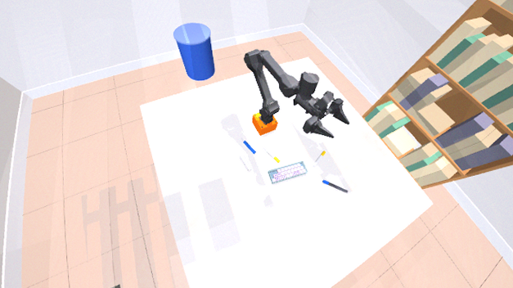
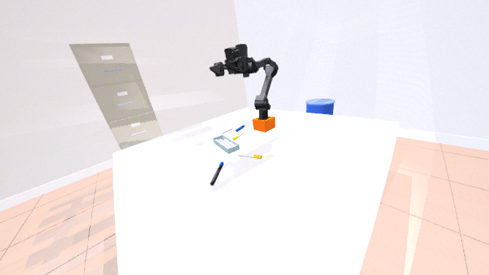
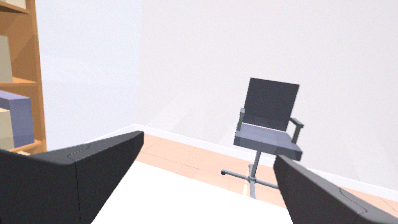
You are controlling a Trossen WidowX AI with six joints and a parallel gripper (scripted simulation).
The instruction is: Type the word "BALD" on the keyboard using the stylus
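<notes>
Right now the blue stylus is 400 mm below my gripper tip, 310 mm behind it and 180 mm to the right of it. The rest, counted from my gripper tip: white stick (400 mm below, 250 mm to the right, 210 mm behind); then grey stylus tip (400 mm below, 340 mm behind, 180 mm to the right).
</notes>
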